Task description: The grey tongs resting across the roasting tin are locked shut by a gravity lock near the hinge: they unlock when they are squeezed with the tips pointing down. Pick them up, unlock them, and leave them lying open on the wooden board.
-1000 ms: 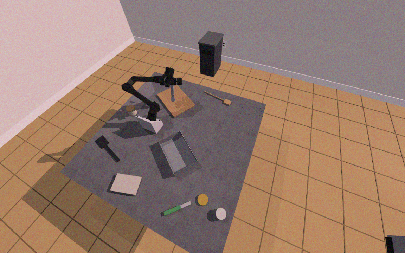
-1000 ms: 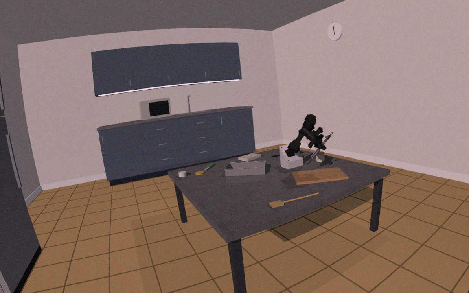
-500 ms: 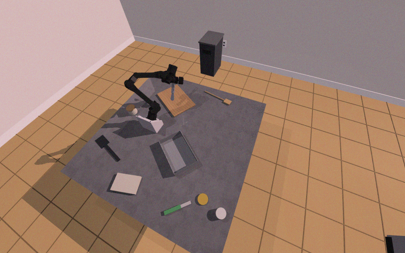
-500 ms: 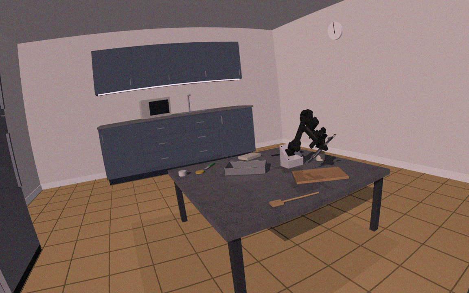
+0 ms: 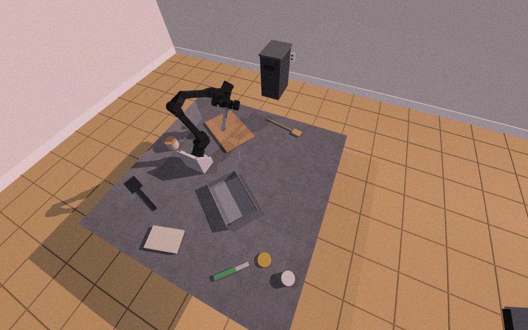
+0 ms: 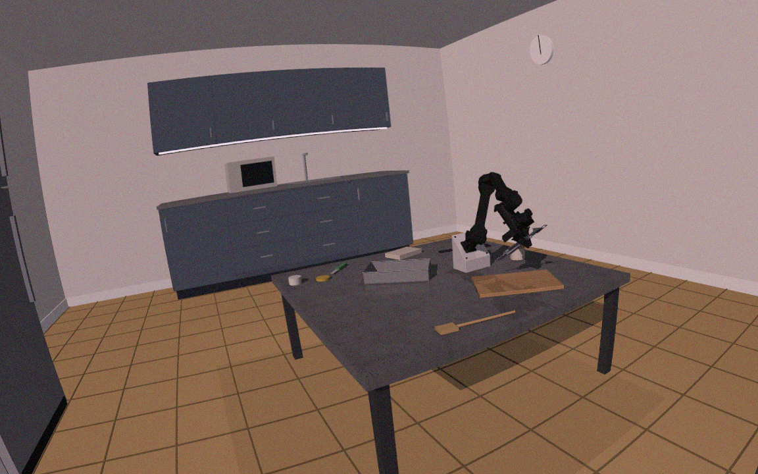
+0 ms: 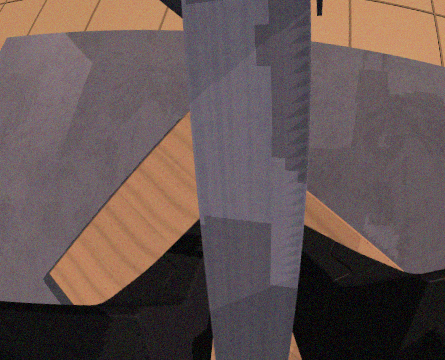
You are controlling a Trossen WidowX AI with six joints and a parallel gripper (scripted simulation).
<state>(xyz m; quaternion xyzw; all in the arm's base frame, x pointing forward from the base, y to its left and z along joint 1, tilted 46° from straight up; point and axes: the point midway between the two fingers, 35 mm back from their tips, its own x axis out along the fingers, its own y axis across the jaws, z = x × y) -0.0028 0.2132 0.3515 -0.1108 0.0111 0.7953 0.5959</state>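
My gripper tip is 20 mm short of the wooden board, 70 mm to the left of it and 160 mm above it. Round my gripper tip: wood-topped jar (280 mm behind, 370 mm to the right, 140 mm below); then black spatula (240 mm behind, 760 mm to the right, 170 mm below); then grey roasting tin (330 mm ahead, 550 mm to the right, 140 mm below).
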